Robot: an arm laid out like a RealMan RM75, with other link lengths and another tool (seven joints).
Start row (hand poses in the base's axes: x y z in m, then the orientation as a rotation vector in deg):
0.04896, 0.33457, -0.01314, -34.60, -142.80, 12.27
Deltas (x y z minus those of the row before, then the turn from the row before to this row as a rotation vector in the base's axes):
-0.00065, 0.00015, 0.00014, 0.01, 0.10, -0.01
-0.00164, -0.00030, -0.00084, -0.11, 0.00, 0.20
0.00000, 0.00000, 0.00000, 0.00, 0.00, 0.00
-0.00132, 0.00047, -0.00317, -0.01, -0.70, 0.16
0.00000, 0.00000, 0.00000, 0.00, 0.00, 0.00
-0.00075, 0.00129, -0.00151, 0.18, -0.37, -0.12
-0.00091, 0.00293, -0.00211, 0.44, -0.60, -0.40
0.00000, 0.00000, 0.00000, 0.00, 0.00, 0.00
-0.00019, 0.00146, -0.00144, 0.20, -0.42, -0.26
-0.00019, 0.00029, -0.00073, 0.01, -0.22, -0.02
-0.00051, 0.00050, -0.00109, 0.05, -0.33, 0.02
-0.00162, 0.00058, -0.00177, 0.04, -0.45, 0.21
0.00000, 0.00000, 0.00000, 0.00, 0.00, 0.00
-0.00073, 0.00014, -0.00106, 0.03, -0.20, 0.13
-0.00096, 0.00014, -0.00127, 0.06, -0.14, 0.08
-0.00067, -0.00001, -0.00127, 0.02, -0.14, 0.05
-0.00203, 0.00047, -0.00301, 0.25, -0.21, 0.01
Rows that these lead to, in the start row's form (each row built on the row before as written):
0.04831, 0.33472, -0.01300, -34.58, -142.70, 12.28
0.04667, 0.33442, -0.01384, -34.38, -142.77, 12.49
0.04667, 0.33442, -0.01384, -34.38, -142.77, 12.49
0.04535, 0.33489, -0.01701, -34.36, -143.50, 12.39
0.04535, 0.33489, -0.01701, -34.36, -143.50, 12.39
0.04460, 0.33618, -0.01852, -34.53, -143.81, 12.02
0.04369, 0.33911, -0.02063, -35.00, -144.23, 11.16
0.04369, 0.33911, -0.02063, -35.00, -144.23, 11.16
0.04350, 0.34057, -0.02207, -35.35, -144.53, 10.70
0.04331, 0.34086, -0.02280, -35.42, -144.73, 10.62
0.04280, 0.34136, -0.02389, -35.45, -145.05, 10.48
0.04118, 0.34194, -0.02566, -35.28, -145.55, 10.38
0.04118, 0.34194, -0.02566, -35.28, -145.55, 10.38
0.04045, 0.34208, -0.02672, -35.15, -145.79, 10.33
0.03949, 0.34222, -0.02799, -35.06, -145.95, 10.24
0.03882, 0.34221, -0.02926, -35.02, -146.10, 10.19
0.03679, 0.34268, -0.03227, -34.96, -146.29, 9.82

